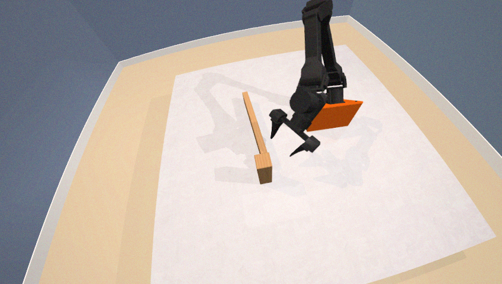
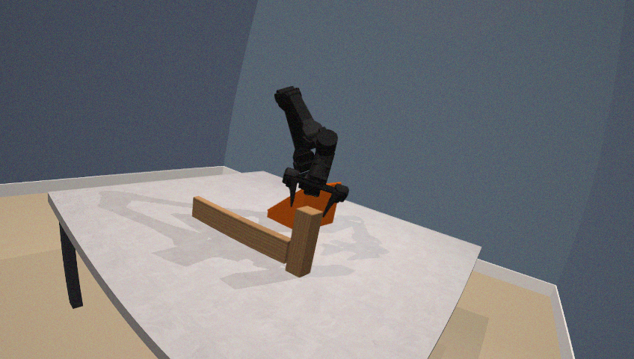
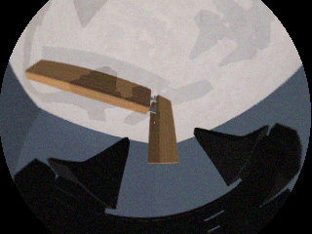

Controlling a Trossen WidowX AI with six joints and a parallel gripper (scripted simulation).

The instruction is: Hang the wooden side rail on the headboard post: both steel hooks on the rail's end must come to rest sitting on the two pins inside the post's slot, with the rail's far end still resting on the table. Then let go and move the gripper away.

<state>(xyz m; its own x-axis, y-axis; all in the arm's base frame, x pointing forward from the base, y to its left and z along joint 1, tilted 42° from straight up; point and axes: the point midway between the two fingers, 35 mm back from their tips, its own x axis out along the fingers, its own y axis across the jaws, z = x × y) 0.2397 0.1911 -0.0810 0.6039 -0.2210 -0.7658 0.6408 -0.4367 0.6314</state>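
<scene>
My gripper tip is 60 mm to the right of the headboard post, 60 mm short of it and 50 mm above it.
</scene>
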